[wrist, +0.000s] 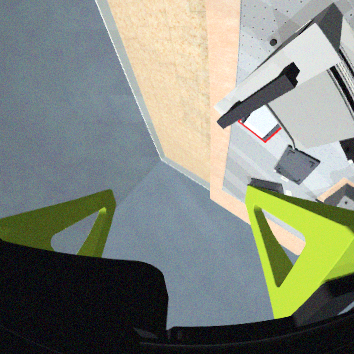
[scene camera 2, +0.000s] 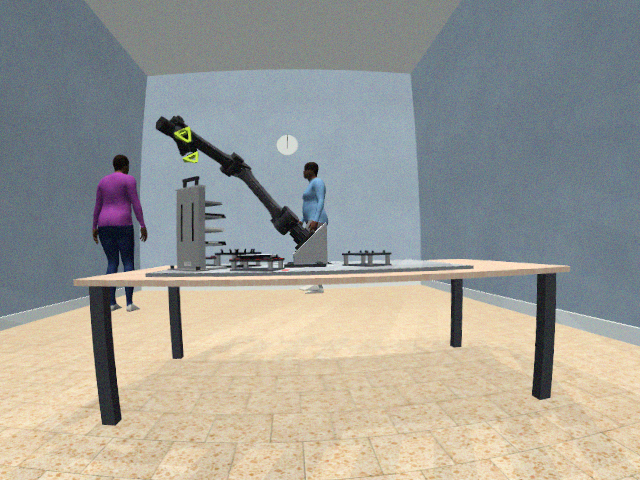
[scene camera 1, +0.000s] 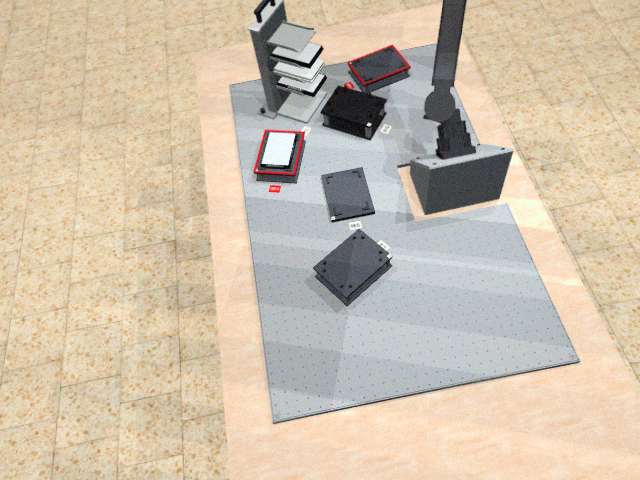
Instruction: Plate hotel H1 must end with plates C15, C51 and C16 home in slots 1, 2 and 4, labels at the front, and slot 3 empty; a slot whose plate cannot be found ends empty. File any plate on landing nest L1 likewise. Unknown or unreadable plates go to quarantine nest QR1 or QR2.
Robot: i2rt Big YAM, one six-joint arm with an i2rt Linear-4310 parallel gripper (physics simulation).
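Pixels of known places: gripper, fingertip midpoint: (wrist: 178,195) (scene camera 2: 193,152); arm's base, link origin: (scene camera 2: 306,240) (scene camera 1: 455,154).
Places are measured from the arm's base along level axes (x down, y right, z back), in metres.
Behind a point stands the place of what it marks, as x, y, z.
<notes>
Plate hotel H1 (scene camera 1: 263,72) @(-0.055, 0.358, -0.485) (scene camera 2: 187,248) @(0.026, 0.424, -0.459) (wrist: 312,50) @(-0.202, 0.468, -0.417) stands upright with a handle on top. Its grey top shelf (scene camera 1: 290,36) @(-0.144, 0.382, -0.391) looks bare. Below it are a white, dark-edged plate (scene camera 1: 298,53) @(-0.106, 0.355, -0.376), a paler layer (scene camera 1: 298,69) @(-0.053, 0.353, -0.383), which I cannot tell as plate or shelf, and another white, dark-edged plate (scene camera 1: 302,83) @(0.000, 0.351, -0.378). Their labels are unreadable. A white plate (scene camera 1: 279,148) @(0.053, 0.157, -0.468) (wrist: 260,119) @(0.053, 0.158, -0.474) lies on a red-rimmed nest (scene camera 1: 284,131) @(0.052, 0.211, -0.450). Another red-rimmed nest (scene camera 1: 379,64) @(0.067, 0.462, -0.130) holds no plate. My gripper (scene camera 2: 187,146) @(-0.338, 0.410, -0.446) (wrist: 178,195) @(-0.338, 0.410, -0.446) is open and empty, above the hotel; it does not show in scene camera 1.
A tall black nest (scene camera 1: 354,105) @(0.047, 0.279, -0.233), a low dark nest (scene camera 1: 347,193) @(0.095, -0.007, -0.292) and a raised dark nest (scene camera 1: 352,266) @(0.058, -0.263, -0.310) stand on the perforated board (scene camera 1: 439,320) @(0.107, -0.415, -0.122); I cannot tell which is L1. The arm's base (scene camera 1: 460,180) @(-0.003, -0.091, -0.008) (scene camera 2: 312,248) @(0.036, -0.032, -0.099) is at the board's side. Two people (scene camera 2: 116,198) (scene camera 2: 313,193) stand beyond the table.
</notes>
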